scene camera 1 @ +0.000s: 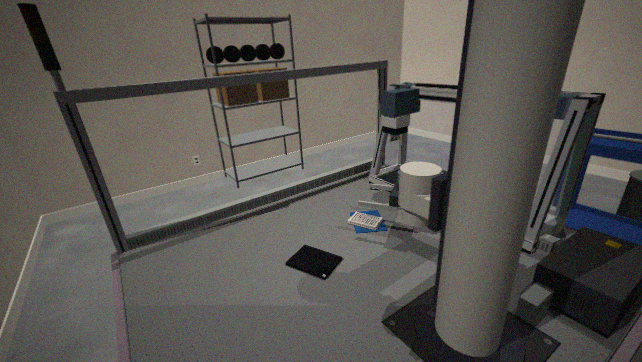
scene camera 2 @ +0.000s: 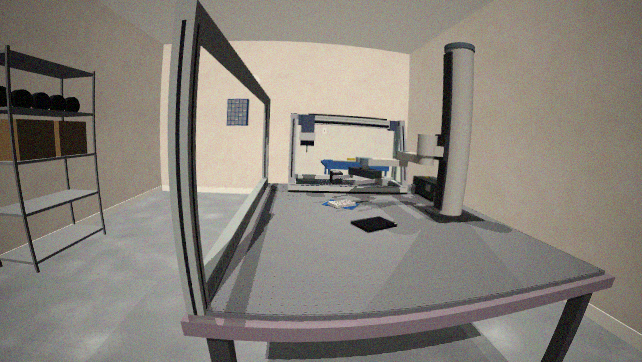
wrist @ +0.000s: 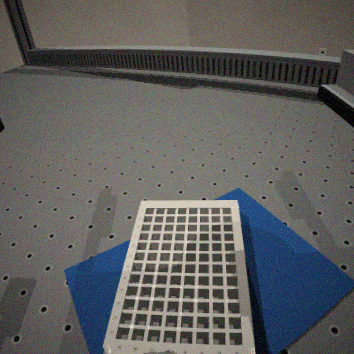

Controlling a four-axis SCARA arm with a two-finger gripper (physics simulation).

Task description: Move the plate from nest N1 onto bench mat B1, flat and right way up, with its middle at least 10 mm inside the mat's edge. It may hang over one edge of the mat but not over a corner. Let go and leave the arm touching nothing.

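Places are measured from the arm's base along level axes (x ahead, y left, z up), in millimetres.
Pixels of known places: gripper, fingertip midpoint: (scene camera 1: 364, 194) (scene camera 2: 343, 180) (wrist: 154, 84); arm's base, origin of the base link: (scene camera 1: 465, 335) (scene camera 2: 447, 215).
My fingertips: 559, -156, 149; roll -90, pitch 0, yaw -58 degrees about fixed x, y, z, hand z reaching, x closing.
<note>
For each thing: its top centre in the pictures, then the offset to it from my fingertips, as dx, dy, dz. "*": a spot on its surface instead.
- white plate, middle of its top: (wrist: 183, 261) (scene camera 1: 365, 219) (scene camera 2: 341, 202) +0, -4, -119
- Nest N1, middle of its top: (scene camera 1: 313, 258) (scene camera 2: 374, 221) -84, +312, -121
- dark box, surface spot: (scene camera 1: 592, 280) * -700, -126, -21
The white plate (scene camera 1: 365, 220) (scene camera 2: 342, 203) (wrist: 182, 275) rests on the blue bench mat B1 (scene camera 1: 372, 230) (scene camera 2: 354, 206) (wrist: 292, 260), apparently flat, wells facing up. It is turned relative to the mat, and its far end reaches past one mat edge in the wrist view; its near end is cut off by the frame. Nest N1 (scene camera 1: 314, 261) (scene camera 2: 373, 224), the black rectangle, holds no plate. My gripper (scene camera 1: 370, 211) (wrist: 154, 84) is open, its fingers wide apart with nothing between them, and appears raised above the plate. Its far finger is hard to make out in scene camera 1.
The arm's thick column (scene camera 1: 500, 165) (scene camera 2: 458, 130) stands to the right of the mat. A gantry frame (scene camera 1: 393, 107) (scene camera 2: 295, 155) stands behind the mat. A dark box (scene camera 1: 592, 280) is beside the column. A grey guard frame (scene camera 1: 220, 80) (scene camera 2: 187, 150) runs along one table side.
</note>
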